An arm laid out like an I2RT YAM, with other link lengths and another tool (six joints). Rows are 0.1 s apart.
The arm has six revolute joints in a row. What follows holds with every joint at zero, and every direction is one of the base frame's.
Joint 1 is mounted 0.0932 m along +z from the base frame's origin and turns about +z.
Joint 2 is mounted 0.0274 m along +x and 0.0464 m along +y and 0.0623 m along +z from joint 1 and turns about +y.
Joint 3 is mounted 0.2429 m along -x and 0.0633 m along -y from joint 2 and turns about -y.
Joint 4 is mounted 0.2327 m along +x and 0.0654 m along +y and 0.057 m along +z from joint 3 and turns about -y.
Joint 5 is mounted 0.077 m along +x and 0.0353 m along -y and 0.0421 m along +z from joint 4 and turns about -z.
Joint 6 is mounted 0.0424 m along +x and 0.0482 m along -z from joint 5 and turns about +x.
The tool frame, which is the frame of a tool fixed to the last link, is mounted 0.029 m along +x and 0.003 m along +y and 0.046 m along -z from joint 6; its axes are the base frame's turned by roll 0.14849, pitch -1.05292 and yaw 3.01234 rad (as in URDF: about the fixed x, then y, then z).
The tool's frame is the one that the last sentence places.
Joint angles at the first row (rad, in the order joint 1, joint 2, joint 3, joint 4, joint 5, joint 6):
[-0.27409, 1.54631, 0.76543, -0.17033, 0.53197, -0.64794]
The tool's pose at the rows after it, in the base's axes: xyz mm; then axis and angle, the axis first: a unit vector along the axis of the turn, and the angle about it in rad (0 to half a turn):
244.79 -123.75 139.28 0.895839 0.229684 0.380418 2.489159
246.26 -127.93 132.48 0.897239 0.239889 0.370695 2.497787
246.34 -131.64 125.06 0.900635 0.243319 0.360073 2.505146
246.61 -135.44 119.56 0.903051 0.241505 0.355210 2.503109
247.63 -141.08 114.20 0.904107 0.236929 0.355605 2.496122
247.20 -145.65 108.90 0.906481 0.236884 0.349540 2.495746
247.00 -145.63 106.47 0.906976 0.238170 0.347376 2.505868
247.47 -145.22 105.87 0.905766 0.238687 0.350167 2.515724
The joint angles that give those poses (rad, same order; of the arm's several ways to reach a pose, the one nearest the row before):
[-0.30004, 1.59017, 0.76542, -0.11577, 0.52815, -0.68380]
[-0.31072, 1.62451, 0.76542, -0.08982, 0.52204, -0.71279]
[-0.32216, 1.65884, 0.76543, -0.07078, 0.51976, -0.72767]
[-0.33399, 1.68514, 0.76542, -0.04827, 0.52052, -0.73416]
[-0.35152, 1.71187, 0.76546, -0.01281, 0.51710, -0.74177]
[-0.36603, 1.73742, 0.76581, 0.00858, 0.51594, -0.75437]
[-0.36717, 1.74581, 0.76579, 0.00859, 0.50908, -0.75628]
[-0.36718, 1.74582, 0.76579, 0.00785, 0.49763, -0.75628]

